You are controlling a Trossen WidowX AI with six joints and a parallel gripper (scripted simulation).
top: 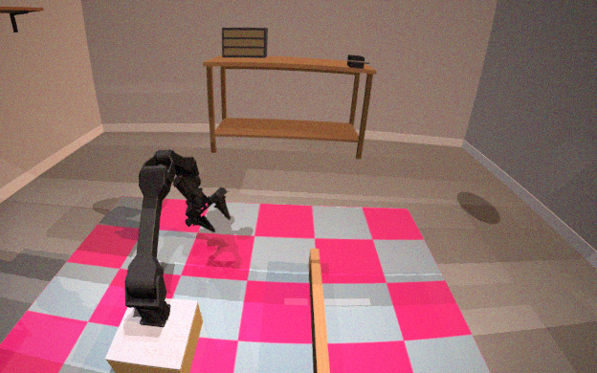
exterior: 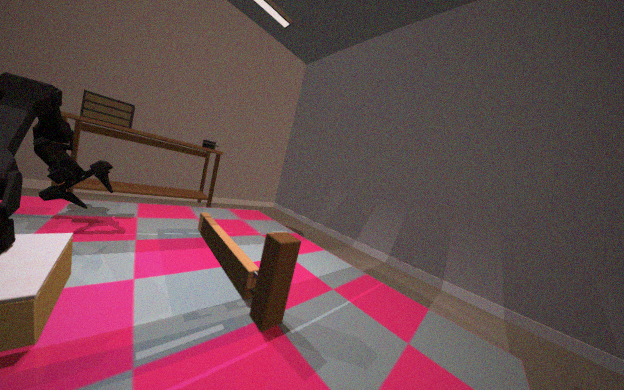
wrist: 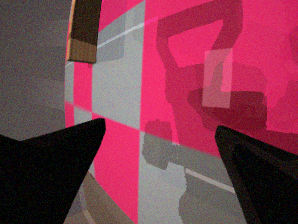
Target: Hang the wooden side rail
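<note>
Now: the wooden headboard post 310 mm ahead of my gripper tip, 610 mm to the right of it and 10 mm above it.
</note>
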